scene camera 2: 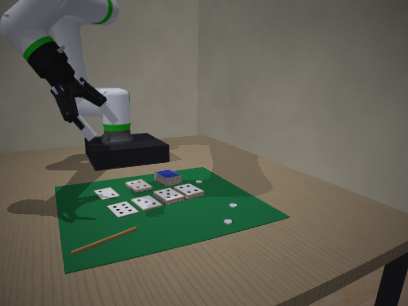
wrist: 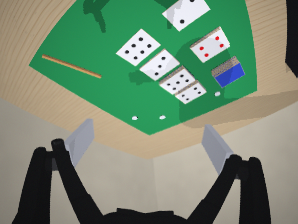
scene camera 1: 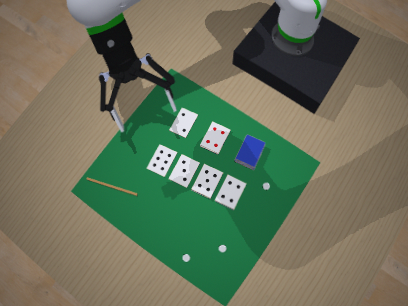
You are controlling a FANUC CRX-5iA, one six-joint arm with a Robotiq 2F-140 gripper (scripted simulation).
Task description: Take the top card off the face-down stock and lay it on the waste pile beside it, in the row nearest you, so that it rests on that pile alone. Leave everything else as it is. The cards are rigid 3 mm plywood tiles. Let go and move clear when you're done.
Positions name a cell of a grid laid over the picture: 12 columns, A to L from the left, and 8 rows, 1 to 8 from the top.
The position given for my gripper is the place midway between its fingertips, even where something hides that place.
In view: my gripper (scene camera 1: E4) and a green mat (scene camera 1: E6).
My gripper is seen too in scene camera 2 (scene camera 2: D4) and in the wrist view (wrist: F5). The green mat shows as well in scene camera 2 (scene camera 2: C6) and in the wrist view (wrist: D2).
